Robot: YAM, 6 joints.
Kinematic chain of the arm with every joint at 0, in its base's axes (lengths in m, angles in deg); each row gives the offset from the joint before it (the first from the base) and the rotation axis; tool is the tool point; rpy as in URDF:
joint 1: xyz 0 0 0.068 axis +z
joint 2: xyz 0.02 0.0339 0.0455 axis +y
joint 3: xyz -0.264 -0.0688 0 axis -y
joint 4: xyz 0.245 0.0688 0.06 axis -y
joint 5: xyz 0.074 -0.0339 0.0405 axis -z
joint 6: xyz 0.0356 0 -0.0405 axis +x
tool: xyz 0 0 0 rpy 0 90 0
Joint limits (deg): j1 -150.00..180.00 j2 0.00..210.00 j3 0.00..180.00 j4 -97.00..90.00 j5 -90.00..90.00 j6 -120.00..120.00
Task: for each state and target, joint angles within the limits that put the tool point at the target. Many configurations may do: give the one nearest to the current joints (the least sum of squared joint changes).
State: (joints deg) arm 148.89 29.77 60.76 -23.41 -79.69 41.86
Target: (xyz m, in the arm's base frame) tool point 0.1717 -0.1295 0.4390
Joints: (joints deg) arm 152.41 1.40 79.94 -20.55 -81.84 41.86
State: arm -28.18 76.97 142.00 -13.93 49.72 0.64
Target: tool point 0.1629 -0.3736 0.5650
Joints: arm -62.95 114.88 144.06 -5.35 44.19 0.64
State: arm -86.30 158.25 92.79 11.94 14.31 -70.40
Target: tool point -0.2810 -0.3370 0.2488
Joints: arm -128.21 107.51 77.60 4.35 20.25 -70.40
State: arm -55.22 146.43 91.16 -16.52 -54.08 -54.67
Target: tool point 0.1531 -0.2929 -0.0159
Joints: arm -67.45 137.45 65.24 -28.30 -54.69 -54.67
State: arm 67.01 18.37 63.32 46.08 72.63 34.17
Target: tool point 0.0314 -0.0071 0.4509
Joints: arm 70.08 21.32 46.39 43.06 63.79 34.17
